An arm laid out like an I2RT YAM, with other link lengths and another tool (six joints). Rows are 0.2 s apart.
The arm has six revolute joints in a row. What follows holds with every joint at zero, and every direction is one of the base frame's. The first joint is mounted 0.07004 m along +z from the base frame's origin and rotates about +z. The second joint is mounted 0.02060 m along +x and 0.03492 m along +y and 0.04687 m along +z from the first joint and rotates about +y. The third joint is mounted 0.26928 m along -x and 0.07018 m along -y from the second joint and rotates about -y. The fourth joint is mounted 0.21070 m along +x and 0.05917 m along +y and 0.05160 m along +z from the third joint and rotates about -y. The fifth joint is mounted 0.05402 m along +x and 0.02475 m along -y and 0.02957 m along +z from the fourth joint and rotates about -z. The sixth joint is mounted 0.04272 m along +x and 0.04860 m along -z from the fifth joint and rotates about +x. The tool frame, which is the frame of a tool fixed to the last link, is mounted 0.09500 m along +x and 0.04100 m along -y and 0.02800 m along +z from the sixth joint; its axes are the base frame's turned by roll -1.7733, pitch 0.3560 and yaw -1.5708 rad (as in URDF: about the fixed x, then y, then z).
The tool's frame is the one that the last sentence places.
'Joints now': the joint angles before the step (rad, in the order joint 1, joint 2, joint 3, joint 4, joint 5, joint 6). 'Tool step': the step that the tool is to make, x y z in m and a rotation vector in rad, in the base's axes. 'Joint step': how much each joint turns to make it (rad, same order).
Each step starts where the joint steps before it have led.
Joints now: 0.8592 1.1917 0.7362 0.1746 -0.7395 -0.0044
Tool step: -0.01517 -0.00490 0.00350 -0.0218 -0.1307 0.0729
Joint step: -0.0016 -0.0365 0.0031 -0.0943 -0.0368 -0.1797
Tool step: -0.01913 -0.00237 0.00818 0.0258 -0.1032 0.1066
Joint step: -0.0001 -0.0282 -0.0007 -0.0398 -0.0802 -0.1363
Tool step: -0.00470 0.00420 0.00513 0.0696 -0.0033 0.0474
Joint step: 0.0053 0.0132 -0.0367 0.1394 -0.0530 0.0447
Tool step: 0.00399 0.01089 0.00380 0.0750 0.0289 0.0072
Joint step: 0.0234 0.0524 -0.0376 0.2215 0.0025 0.1172
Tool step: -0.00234 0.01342 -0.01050 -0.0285 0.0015 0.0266
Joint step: 0.0362 0.0601 0.0129 0.0051 0.0119 -0.0239
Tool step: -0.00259 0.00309 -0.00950 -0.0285 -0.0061 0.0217
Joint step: 0.0057 0.0221 -0.0008 -0.0274 -0.0115 -0.0398
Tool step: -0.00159 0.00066 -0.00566 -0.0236 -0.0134 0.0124
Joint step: 0.0000 0.0088 0.0054 -0.0424 -0.0061 -0.0442
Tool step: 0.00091 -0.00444 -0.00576 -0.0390 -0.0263 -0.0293
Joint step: -0.0009 -0.0203 0.0004 -0.0788 0.0400 -0.0547
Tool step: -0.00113 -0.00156 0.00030 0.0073 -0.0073 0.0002
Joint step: -0.0003 -0.0078 -0.0103 0.0109 0.0000 -0.0024
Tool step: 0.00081 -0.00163 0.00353 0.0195 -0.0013 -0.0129
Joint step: -0.0002 -0.0118 -0.0110 0.0320 0.0090 0.0215
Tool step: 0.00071 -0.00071 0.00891 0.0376 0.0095 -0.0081
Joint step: 0.0013 -0.0123 -0.0043 0.0533 0.0016 0.0485
